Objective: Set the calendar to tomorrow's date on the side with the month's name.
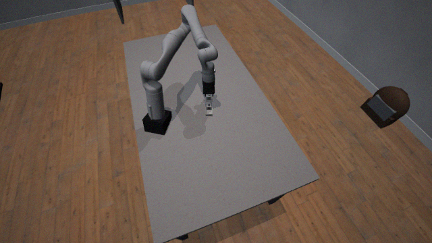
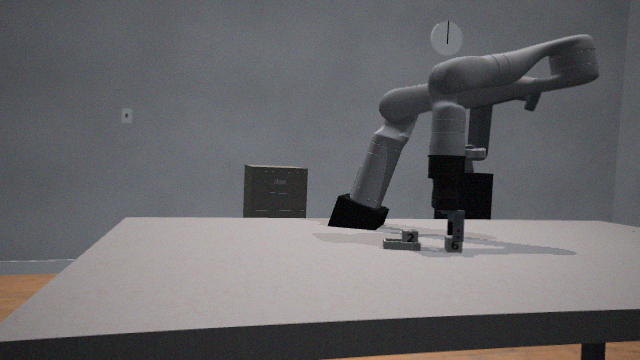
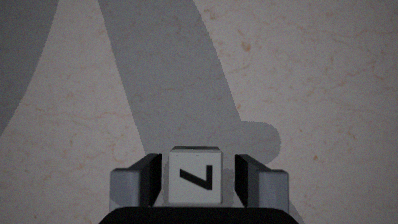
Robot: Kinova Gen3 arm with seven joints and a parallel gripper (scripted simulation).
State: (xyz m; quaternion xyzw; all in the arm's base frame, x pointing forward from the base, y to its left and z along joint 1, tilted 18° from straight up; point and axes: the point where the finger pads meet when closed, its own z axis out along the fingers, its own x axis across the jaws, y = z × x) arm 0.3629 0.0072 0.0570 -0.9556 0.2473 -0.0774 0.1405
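Now: the digit cube 30 mm below my hand. Also, from my hand: calendar tray 50 mm behind, 100 mm to the right, 30 mm below.
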